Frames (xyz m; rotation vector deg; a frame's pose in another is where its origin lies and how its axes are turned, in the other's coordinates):
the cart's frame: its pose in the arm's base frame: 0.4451 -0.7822 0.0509 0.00 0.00 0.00
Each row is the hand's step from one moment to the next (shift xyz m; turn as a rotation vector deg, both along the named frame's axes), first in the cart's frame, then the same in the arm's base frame.
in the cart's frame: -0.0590 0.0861 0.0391 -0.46 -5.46 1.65
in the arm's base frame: -0.0590 0.0861 0.0391 -0.46 -5.46 1.65
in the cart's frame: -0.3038 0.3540 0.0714 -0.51 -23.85 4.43
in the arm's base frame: -0.3038 0.3540 0.0714 -0.51 -23.85 4.43
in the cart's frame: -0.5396 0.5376 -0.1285 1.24 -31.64 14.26
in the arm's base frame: -0.5396 0.5376 -0.1285 1.24 -31.64 14.26
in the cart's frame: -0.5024 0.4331 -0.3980 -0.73 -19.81 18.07
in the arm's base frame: -0.5024 0.4331 -0.3980 -0.73 -19.81 18.07
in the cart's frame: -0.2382 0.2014 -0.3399 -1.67 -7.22 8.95
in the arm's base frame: -0.2382 0.2014 -0.3399 -1.67 -7.22 8.95
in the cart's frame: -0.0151 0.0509 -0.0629 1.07 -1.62 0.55
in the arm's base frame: -0.0151 0.0509 -0.0629 1.07 -1.62 0.55
